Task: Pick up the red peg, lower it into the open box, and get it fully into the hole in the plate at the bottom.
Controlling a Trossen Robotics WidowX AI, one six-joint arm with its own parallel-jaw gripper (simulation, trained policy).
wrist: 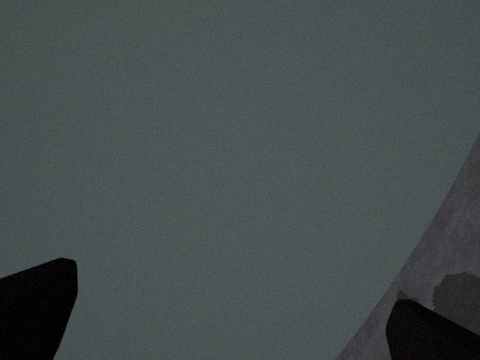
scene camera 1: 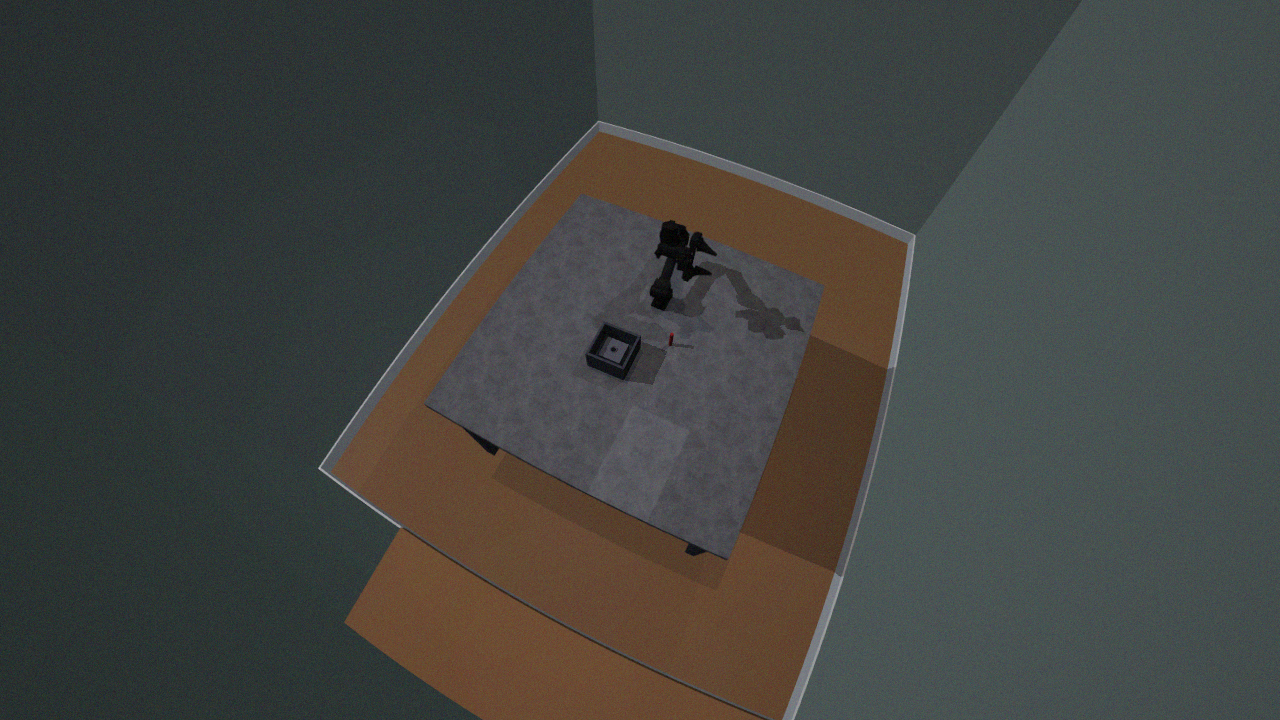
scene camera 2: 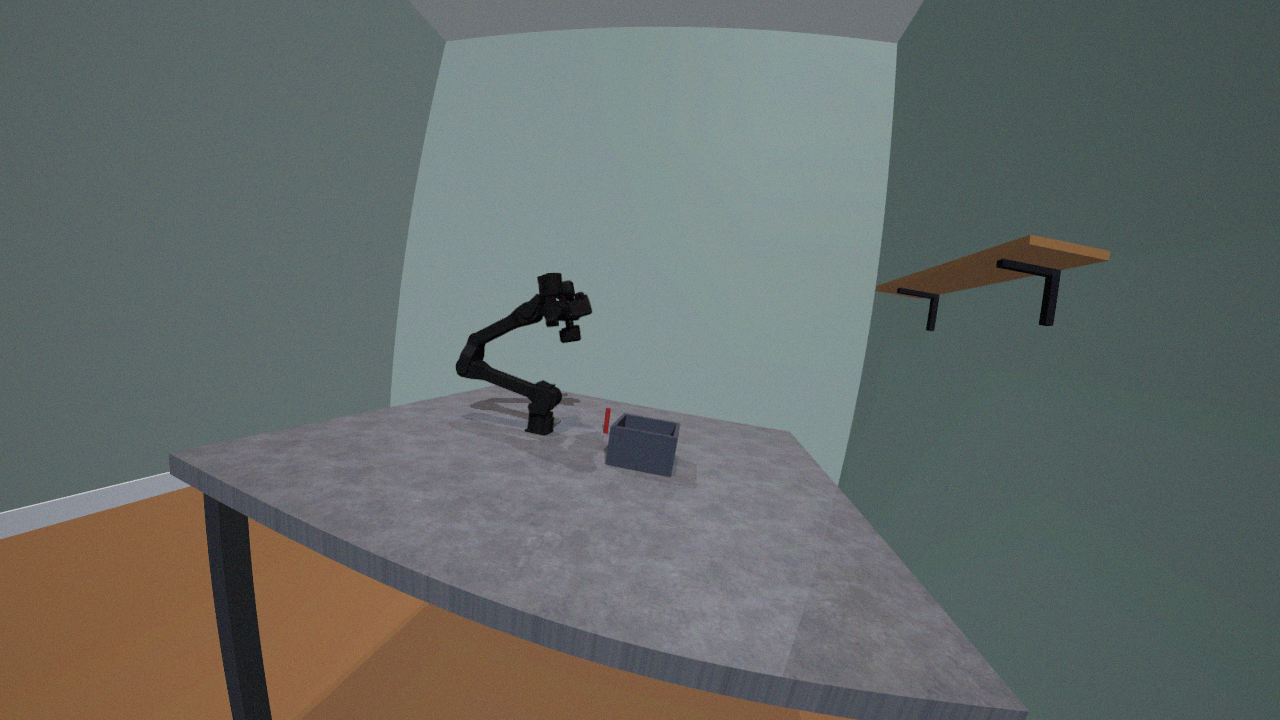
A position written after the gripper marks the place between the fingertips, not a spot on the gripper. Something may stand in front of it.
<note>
In view: the gripper (scene camera 2: 575,313) and a dark box (scene camera 2: 638,443).
The dark box is seen too in scene camera 1 (scene camera 1: 634,340). The gripper shows as well in the wrist view (wrist: 239,303) and in scene camera 1 (scene camera 1: 714,264). The wrist view misses the dark box: it is out of frame.
</note>
